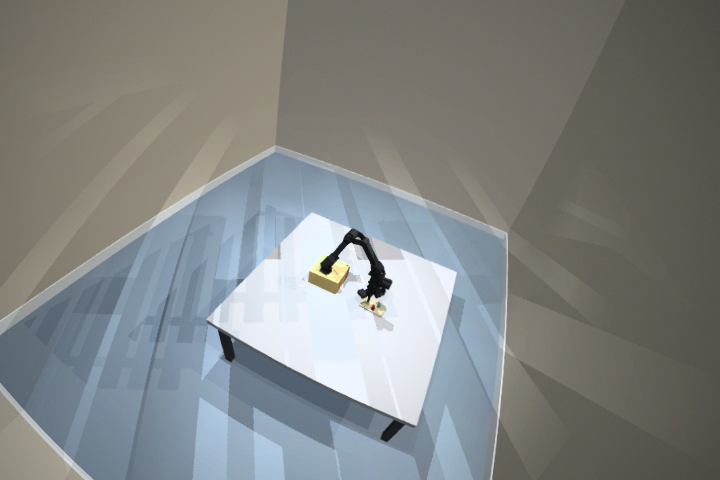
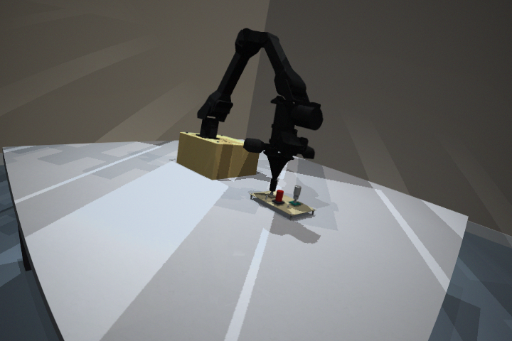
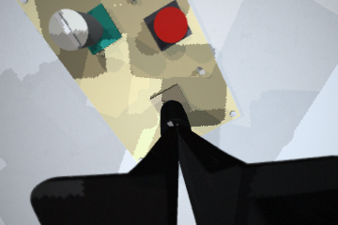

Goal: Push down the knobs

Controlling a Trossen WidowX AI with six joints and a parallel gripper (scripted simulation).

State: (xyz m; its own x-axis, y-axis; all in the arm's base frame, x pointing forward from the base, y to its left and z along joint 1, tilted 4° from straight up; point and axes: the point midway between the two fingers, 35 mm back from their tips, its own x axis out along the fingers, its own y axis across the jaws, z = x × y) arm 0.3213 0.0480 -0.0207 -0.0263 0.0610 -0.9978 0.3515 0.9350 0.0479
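The black knob is 1 cm below my gripper tip. Round my gripper tip: grey knob: 7 cm ahead, 2 cm to the left, 1 cm below.
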